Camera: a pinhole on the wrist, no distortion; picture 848 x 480 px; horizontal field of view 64.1 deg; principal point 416.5 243.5 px. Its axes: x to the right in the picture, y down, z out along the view. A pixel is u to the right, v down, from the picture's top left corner.
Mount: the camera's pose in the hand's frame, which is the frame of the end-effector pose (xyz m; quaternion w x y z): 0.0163 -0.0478 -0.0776 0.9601 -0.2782 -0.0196 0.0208
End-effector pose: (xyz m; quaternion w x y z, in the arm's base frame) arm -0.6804 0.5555 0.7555 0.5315 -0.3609 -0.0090 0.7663
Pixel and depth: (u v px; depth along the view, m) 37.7 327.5 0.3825
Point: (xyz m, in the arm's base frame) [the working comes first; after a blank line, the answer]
In the camera's frame: -0.2139 0.0474 0.3825

-0.9129 0.3756 0.9586
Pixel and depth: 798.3 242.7 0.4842
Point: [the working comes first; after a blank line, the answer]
In the camera's frame: 0.2730 -0.0006 0.4842

-1.0981 0.8010 0.7729
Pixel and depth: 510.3 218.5 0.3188
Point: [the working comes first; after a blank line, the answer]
In the camera's frame: 0.0442 -0.0118 0.3188

-0.8928 0.6163 0.8327
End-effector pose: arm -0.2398 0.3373 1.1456 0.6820 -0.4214 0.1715 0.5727
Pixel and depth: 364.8 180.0 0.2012
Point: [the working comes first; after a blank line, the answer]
In the camera's frame: -0.0154 -0.0189 0.2012

-0.3072 0.4101 1.1952
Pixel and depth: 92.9 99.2 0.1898
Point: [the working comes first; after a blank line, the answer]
In the camera's frame: -0.0907 -0.0404 0.1898

-0.3023 0.3633 1.2588
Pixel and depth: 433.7 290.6 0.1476
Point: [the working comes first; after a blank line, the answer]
In the camera's frame: 0.0037 0.0103 0.1476

-0.2834 0.3769 1.1460
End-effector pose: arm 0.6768 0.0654 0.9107 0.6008 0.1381 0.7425 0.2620
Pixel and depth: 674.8 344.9 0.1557
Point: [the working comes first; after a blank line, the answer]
In the camera's frame: 0.0594 0.0233 0.1557

0.6957 0.1577 0.8817
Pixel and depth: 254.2 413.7 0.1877
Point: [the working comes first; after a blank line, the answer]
In the camera's frame: -0.0450 0.0472 0.1877

0.7289 0.1313 0.9851
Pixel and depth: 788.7 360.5 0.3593
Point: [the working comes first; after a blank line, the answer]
In the camera's frame: 0.1975 0.0621 0.3593

0.7984 0.3805 0.8383
